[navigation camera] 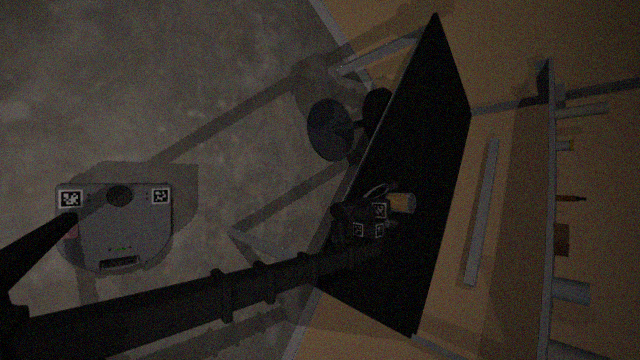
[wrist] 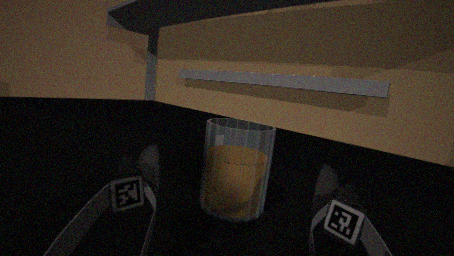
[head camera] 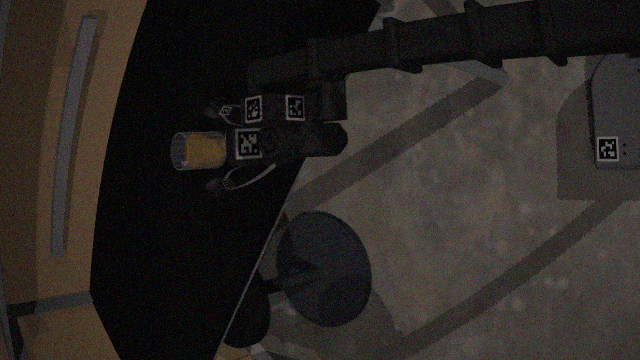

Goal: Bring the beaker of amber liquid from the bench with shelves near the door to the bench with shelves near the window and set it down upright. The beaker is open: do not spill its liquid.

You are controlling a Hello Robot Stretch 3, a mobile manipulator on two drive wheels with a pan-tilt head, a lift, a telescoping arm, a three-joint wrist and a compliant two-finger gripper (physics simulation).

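The beaker of amber liquid point(head camera: 204, 150) point(navigation camera: 401, 202) point(wrist: 235, 182) is upright on the black bench top point(head camera: 150, 235) point(navigation camera: 430, 120) point(wrist: 55, 150), with liquid well below its open rim. Its base is hard to make out against the dark surface. My gripper point(head camera: 214, 148) point(navigation camera: 390, 206) point(wrist: 236, 172) is open at the beaker. In the wrist view one finger is on each side of it, with a gap on both sides. Whether the fingertips reach level with the beaker's middle is hard to tell. Whether this bench is near the door or the window does not show.
A grey rail point(head camera: 72, 135) point(navigation camera: 482, 215) point(wrist: 285, 83) runs along the wall behind the bench. A shelf point(navigation camera: 549, 175) point(wrist: 225, 15) overhangs it, with several items. A round-seated stool or chair point(head camera: 330, 275) point(navigation camera: 327, 130) is at the bench's front edge. My base point(head camera: 617, 110) point(navigation camera: 117, 225) is on the floor.
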